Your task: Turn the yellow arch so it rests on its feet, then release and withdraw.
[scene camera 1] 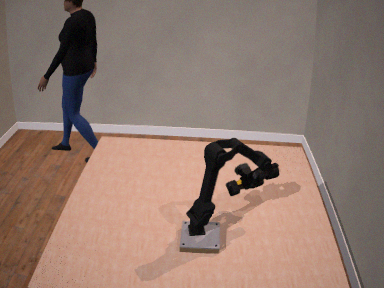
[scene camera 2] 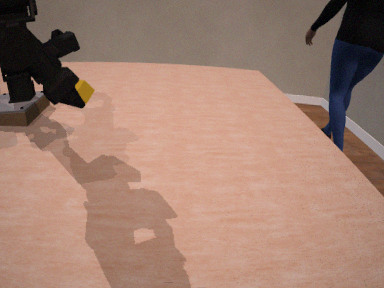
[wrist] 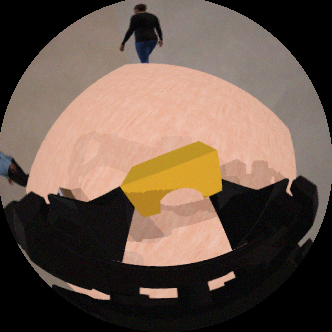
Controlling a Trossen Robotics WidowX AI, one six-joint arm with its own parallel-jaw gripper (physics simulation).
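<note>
The yellow arch (scene camera 1: pixel 239 182) (scene camera 2: pixel 84 92) (wrist: pixel 175 172) is held between the two black fingers of my gripper (scene camera 1: pixel 237 179) (wrist: pixel 171 180), which is shut on it. In the wrist view the fingers press on its two ends, and its rounded cutout and feet face back toward the palm. The long flat side opposite the feet faces away from the palm. The arch is tilted and in the air above the table. The fingers and the arm hide most of it in both scene views.
The wooden table top (scene camera 1: pixel 125 200) (scene camera 2: pixel 250 200) (wrist: pixel 200 100) lies under the arm, with the arm's shadows on it. The arm's grey base plate (scene camera 1: pixel 200 245) (scene camera 2: pixel 37 108) is bolted down near it. A person in a black top (scene camera 1: pixel 77 45) (scene camera 2: pixel 367 25) (wrist: pixel 145 25) stands beyond the table.
</note>
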